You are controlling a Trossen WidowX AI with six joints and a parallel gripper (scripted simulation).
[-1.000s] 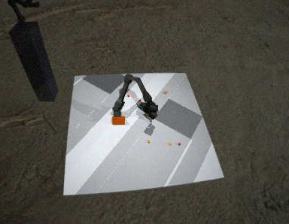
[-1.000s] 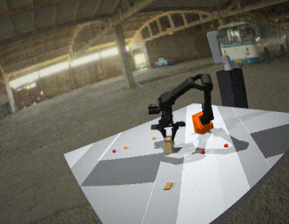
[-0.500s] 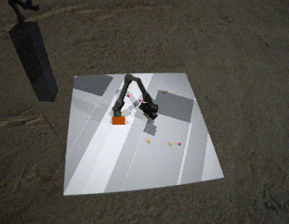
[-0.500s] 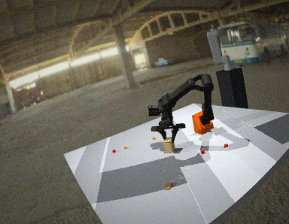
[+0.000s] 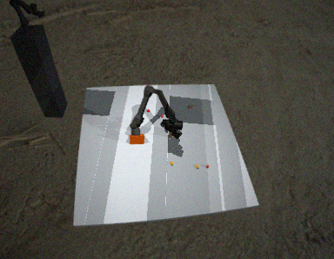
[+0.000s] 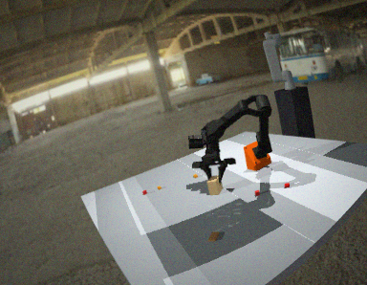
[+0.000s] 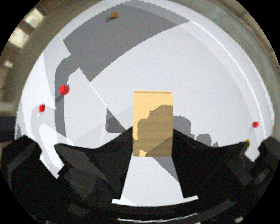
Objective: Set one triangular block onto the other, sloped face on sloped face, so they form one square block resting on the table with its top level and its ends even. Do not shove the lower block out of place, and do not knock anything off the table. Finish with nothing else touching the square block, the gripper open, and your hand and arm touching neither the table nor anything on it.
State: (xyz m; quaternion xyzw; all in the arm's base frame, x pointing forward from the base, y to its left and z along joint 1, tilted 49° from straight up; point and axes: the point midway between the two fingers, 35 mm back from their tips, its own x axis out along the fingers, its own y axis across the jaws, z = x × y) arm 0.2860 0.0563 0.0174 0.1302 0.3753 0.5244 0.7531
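Right now the tan triangular block is 1 cm behind my gripper tip, 1 cm to the right of it and 1 cm above it.
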